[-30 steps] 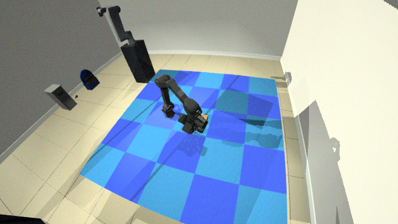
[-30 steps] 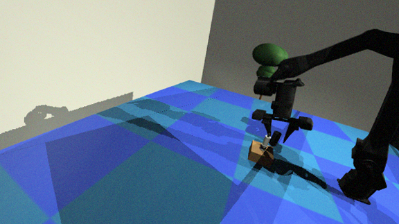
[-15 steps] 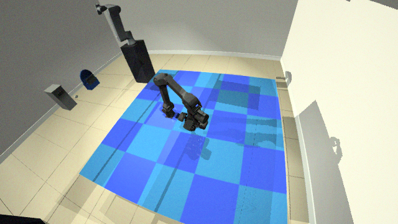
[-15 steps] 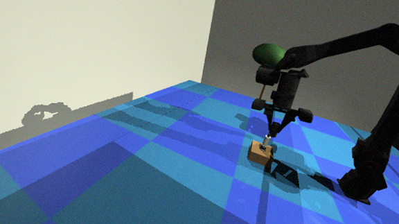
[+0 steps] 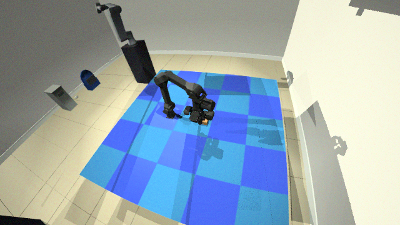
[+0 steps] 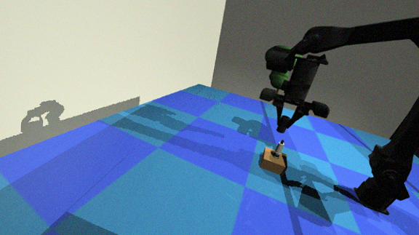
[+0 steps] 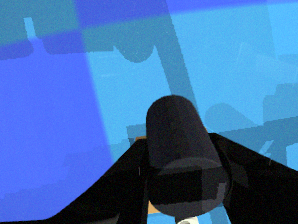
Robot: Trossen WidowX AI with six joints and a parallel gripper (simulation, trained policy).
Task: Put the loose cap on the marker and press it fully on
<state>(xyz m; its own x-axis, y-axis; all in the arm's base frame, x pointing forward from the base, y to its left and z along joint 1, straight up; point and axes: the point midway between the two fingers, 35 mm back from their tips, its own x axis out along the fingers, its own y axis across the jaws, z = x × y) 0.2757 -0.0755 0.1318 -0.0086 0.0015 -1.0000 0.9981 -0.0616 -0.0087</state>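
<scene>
Now: the holder block 8 cm to the left of my gripper tip and 8 cm below it. From my gripper tip the other things lie so: black cap 1 cm above.
</scene>
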